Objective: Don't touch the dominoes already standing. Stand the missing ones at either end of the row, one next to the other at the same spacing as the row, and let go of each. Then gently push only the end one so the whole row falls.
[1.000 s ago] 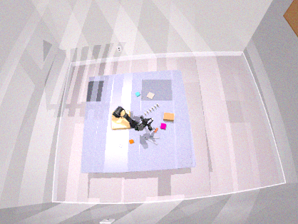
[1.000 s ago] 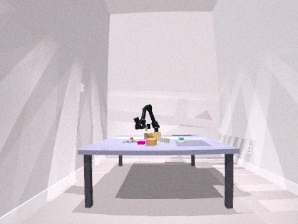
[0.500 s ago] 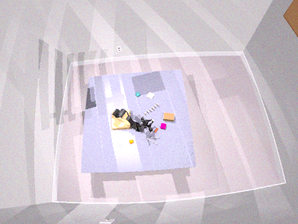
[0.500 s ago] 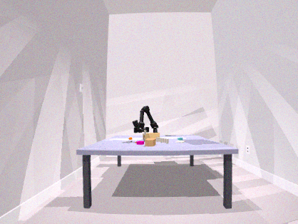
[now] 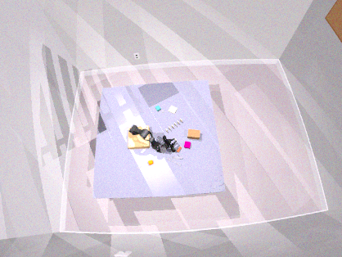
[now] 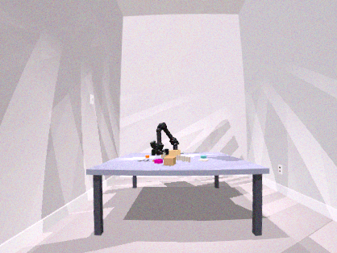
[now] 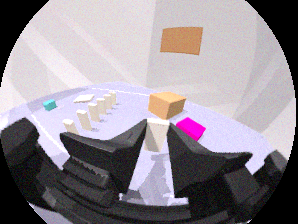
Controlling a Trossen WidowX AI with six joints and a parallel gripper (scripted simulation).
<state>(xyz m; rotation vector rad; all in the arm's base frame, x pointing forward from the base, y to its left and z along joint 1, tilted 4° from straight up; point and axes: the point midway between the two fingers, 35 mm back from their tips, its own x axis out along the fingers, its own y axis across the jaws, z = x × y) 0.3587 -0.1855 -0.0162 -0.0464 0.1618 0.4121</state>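
Now: gripper tip 10 cm short of the magenta cube, 6 cm to the left of it and 6 cm above it. Also, from my gripper tip: flat orange piece 1 cm ahead, 9 cm to the right, 7 cm below; orange cube 29 cm behind, 16 cm to the right, 6 cm below; tan box 19 cm ahead, 3 cm to the left, 4 cm below.
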